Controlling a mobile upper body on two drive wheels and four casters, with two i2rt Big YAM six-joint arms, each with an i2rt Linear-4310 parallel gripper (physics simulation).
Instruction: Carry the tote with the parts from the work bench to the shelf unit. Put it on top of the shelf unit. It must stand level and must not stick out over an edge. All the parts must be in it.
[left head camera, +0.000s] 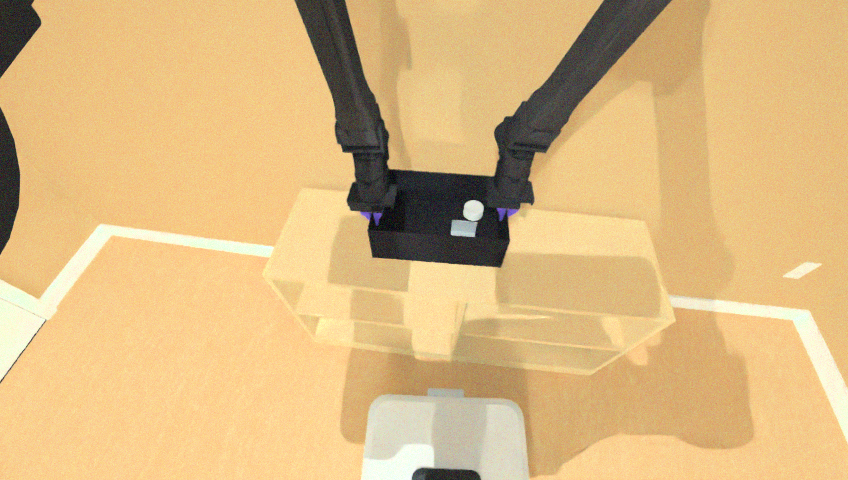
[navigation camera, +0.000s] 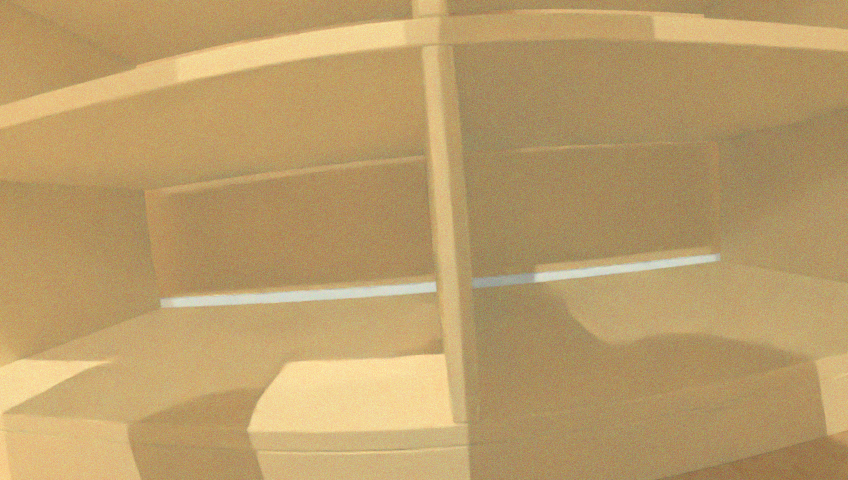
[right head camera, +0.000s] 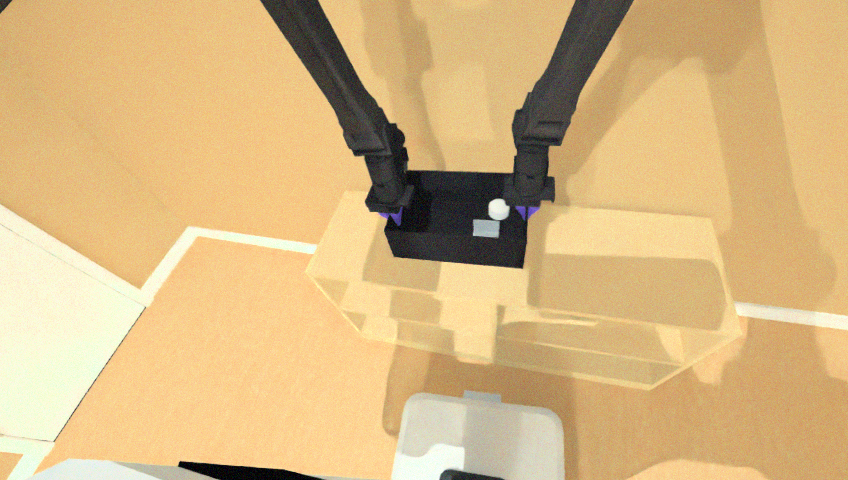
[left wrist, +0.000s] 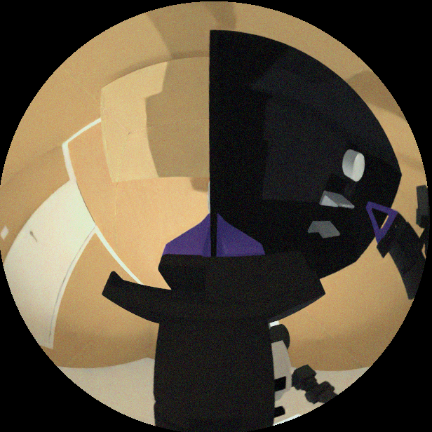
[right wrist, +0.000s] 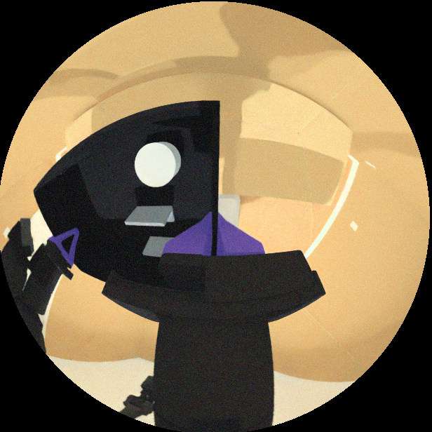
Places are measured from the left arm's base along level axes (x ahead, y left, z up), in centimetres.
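Pixels of known places: left gripper, fingertip midpoint: (left head camera: 376, 223) (right head camera: 398, 224); right gripper, fingertip midpoint: (left head camera: 501, 219) (right head camera: 525, 218).
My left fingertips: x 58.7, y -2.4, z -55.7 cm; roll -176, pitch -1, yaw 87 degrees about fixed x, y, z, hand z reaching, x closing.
Note:
For each thing: its middle in the pictures, then the offset to it from my left fingertips. Level surfaces: height alone.
- black tote at the middle of its body: (right head camera: 460, 215) (left head camera: 439, 216) dy -15.0, dx +2.4, dz +0.8 cm
- tan shelf unit's top at its surface level: dz -24.3 cm
- white cylinder at the middle of its body: (right head camera: 499, 209) (left head camera: 473, 210) dy -23.7, dx +7.9, dz -3.1 cm
- grey block at the middle of its body: (right head camera: 485, 229) (left head camera: 463, 230) dy -20.9, dx +0.5, dz -1.9 cm
- upright divider at the middle of its body: (navigation camera: 440, 228) dy -24.5, dx +11.4, dz -65.1 cm
The black tote (left head camera: 438, 224) hangs between my two grippers over the back part of the tan shelf unit's top (left head camera: 470, 271). Its far side reaches past the top's back edge in the picture. I cannot tell whether it rests on the top. Inside it lie a white cylinder (left head camera: 474, 210) and a grey block (left head camera: 464, 229). My left gripper (left head camera: 374, 216) is shut on the tote's left wall, and the wall's thin edge runs between the purple fingers in the left wrist view (left wrist: 213, 238). My right gripper (left head camera: 507, 212) is shut on the tote's right wall, as the right wrist view (right wrist: 213, 235) shows.
The shelf unit has open compartments split by an upright divider (navigation camera: 446, 214). My grey base (left head camera: 446, 438) stands close in front of it. A white line (left head camera: 227, 246) runs along the floor at the left.

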